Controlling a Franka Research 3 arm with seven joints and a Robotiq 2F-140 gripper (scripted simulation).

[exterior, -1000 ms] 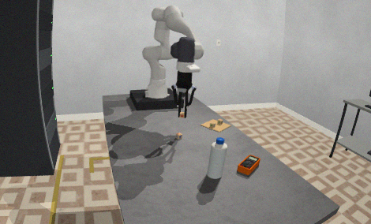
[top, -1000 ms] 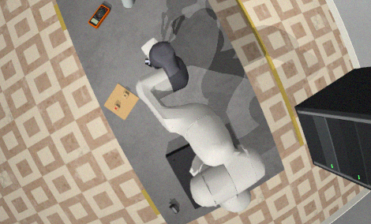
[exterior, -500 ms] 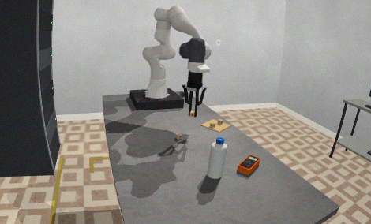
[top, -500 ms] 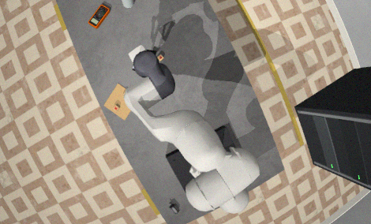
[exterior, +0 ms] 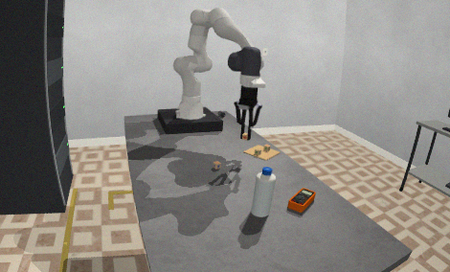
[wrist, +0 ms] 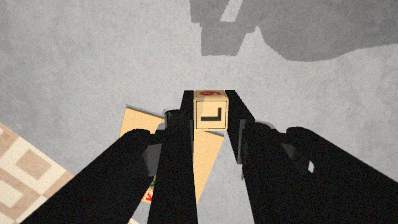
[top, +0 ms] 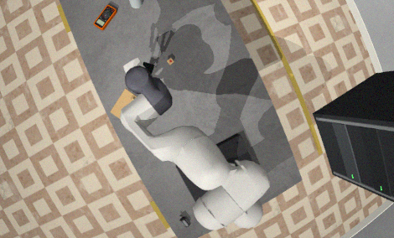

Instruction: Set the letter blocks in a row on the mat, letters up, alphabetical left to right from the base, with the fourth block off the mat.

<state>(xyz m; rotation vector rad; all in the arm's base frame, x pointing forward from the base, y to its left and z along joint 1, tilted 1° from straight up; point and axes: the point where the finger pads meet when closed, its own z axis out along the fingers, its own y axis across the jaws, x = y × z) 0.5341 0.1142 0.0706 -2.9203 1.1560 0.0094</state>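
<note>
My hand is 13 cm to the right of the tan mat, 13 cm above it and 5 cm past it. Round my hand: white bottle 44 cm ahead, 14 cm to the right, 5 cm below; red k block 17 cm to the left, 12 cm below, 7 cm behind.
</note>
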